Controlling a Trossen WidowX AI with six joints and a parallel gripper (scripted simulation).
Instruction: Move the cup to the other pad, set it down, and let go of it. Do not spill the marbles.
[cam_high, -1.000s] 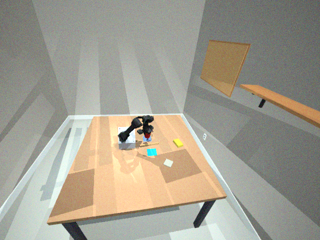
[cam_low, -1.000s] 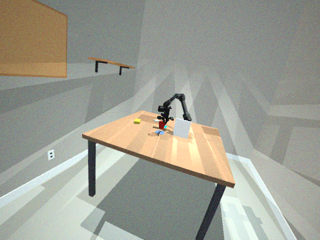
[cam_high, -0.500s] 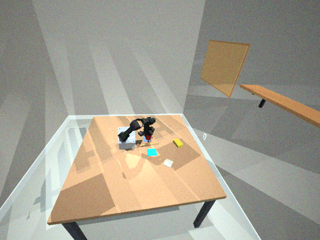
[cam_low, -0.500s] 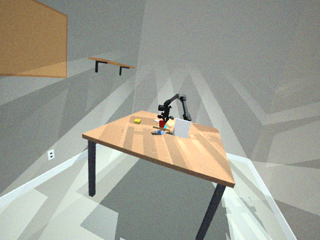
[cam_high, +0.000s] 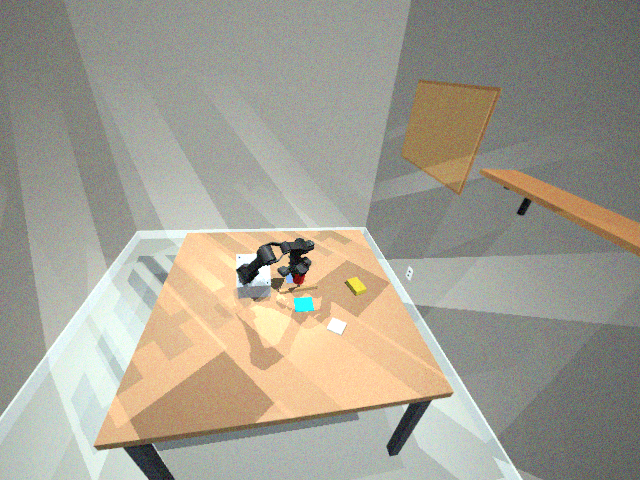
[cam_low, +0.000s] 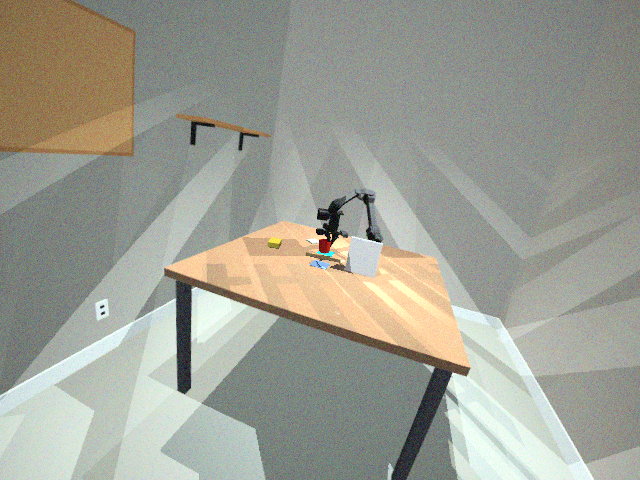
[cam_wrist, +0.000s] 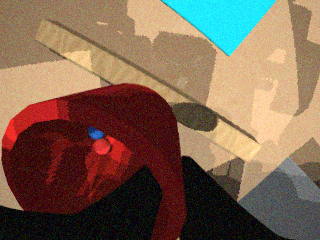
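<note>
Now: the blue marble 4 cm ahead of my gripper tip, 3 cm to the left of it and 2 cm below it. Also, from my gripper tip: cyan pad: 5 cm ahead, 11 cm to the right, 9 cm below; red cup: 2 cm ahead, 2 cm to the left; pale blue pad: 11 cm to the left, 9 cm below.
</note>
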